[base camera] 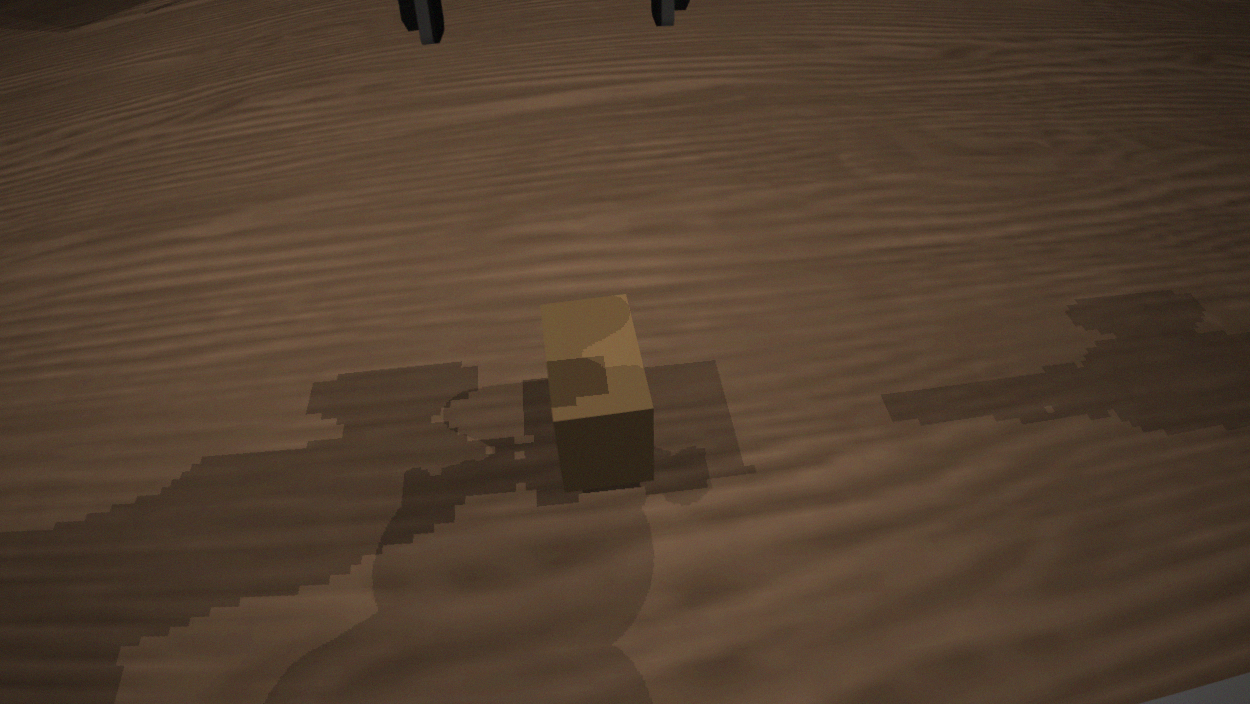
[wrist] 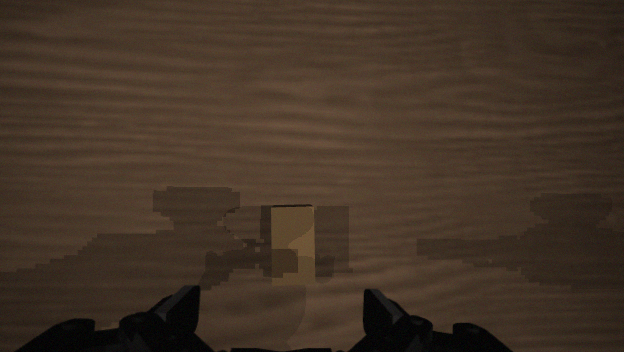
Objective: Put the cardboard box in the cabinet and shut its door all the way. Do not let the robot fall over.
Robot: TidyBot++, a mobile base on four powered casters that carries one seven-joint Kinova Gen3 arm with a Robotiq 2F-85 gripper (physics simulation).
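The cardboard box, a small tan block, sits on the wood-grained floor, near the middle of the base camera view and below the middle of the wrist view. Its long side runs up and down in the wrist view. My gripper is open with nothing between its fingers. It hangs above the floor, and its fingertips show at the top edge of the base camera view. In the wrist view the box appears between and a little above the two fingertips. The cabinet and its door do not show in either view.
Shadows of the arm and gripper fall on the wood-grained floor around the box, with another shadow to the right. A small light grey area shows at the bottom right corner of the base camera view.
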